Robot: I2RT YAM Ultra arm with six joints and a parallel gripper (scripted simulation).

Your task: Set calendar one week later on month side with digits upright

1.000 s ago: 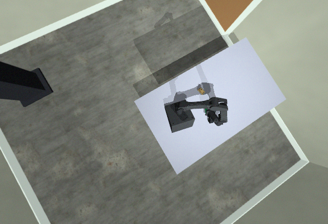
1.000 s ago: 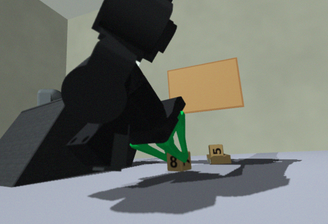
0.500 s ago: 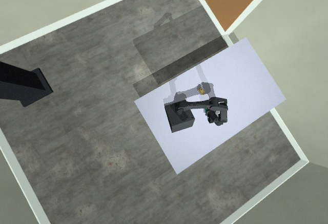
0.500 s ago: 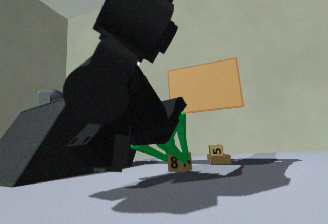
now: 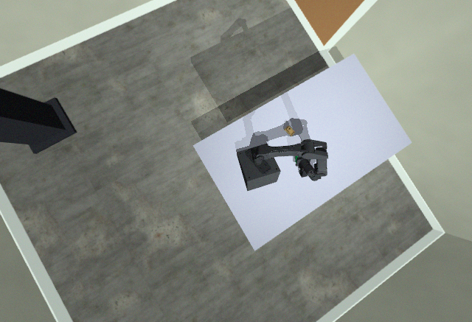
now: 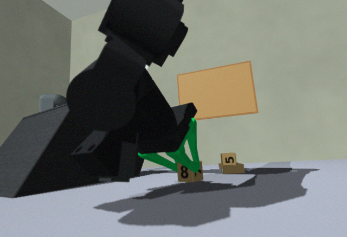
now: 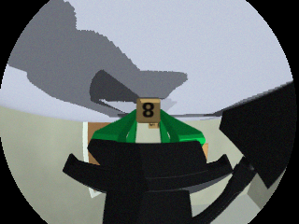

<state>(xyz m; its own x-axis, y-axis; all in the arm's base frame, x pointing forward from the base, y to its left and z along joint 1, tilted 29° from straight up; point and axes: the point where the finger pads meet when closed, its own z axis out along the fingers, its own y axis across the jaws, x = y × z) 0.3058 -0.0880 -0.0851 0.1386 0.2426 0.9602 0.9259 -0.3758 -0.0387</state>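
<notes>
Now: the wooden cube 10 mm to the left of my hand and 10 mm below it. Round my hand: wooden tray 170 mm to the left, 50 mm ahead, 20 mm below.
</notes>
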